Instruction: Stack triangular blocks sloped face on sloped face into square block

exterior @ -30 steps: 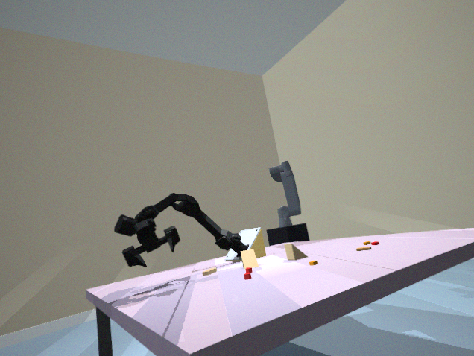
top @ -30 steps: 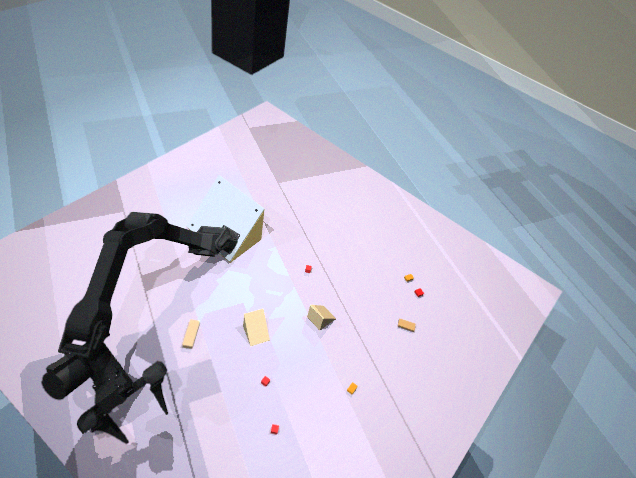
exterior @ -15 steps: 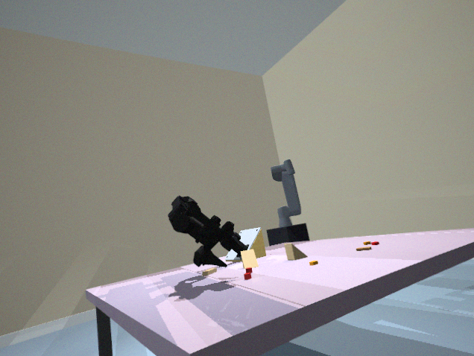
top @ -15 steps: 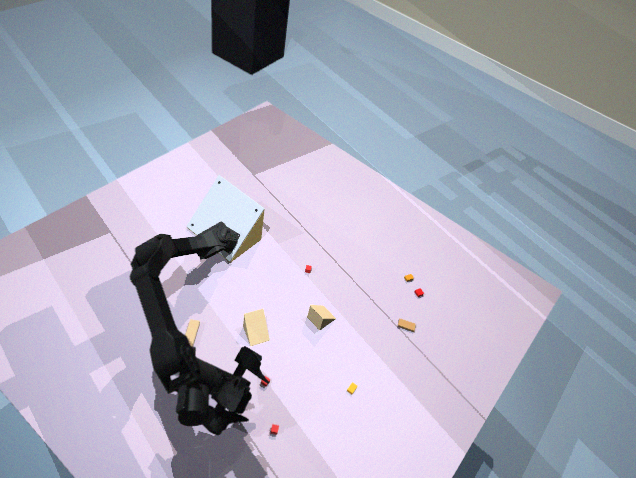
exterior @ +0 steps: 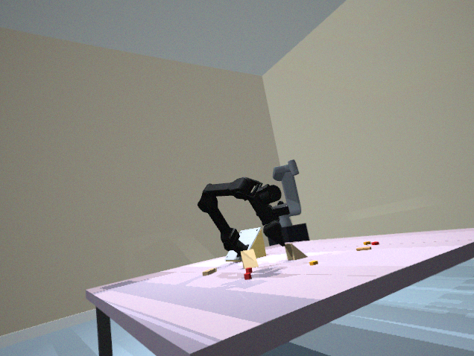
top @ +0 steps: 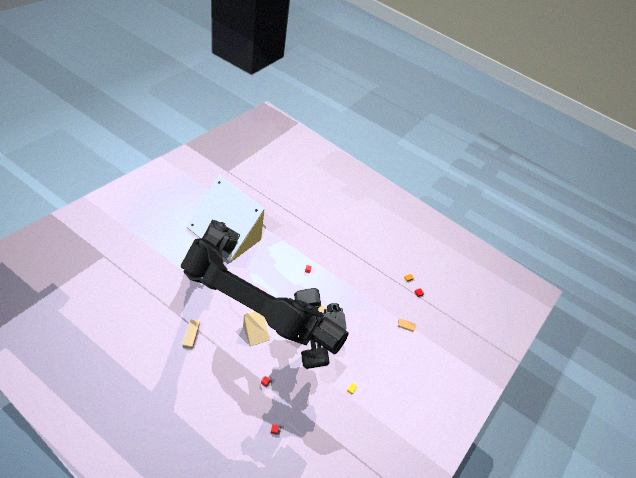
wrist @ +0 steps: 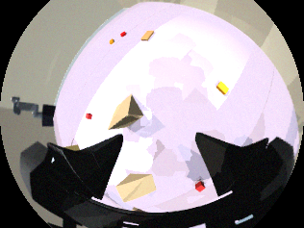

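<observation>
The tan triangular block is 80 mm to the left of my gripper tip, 60 mm below it and 40 mm behind it.
</observation>
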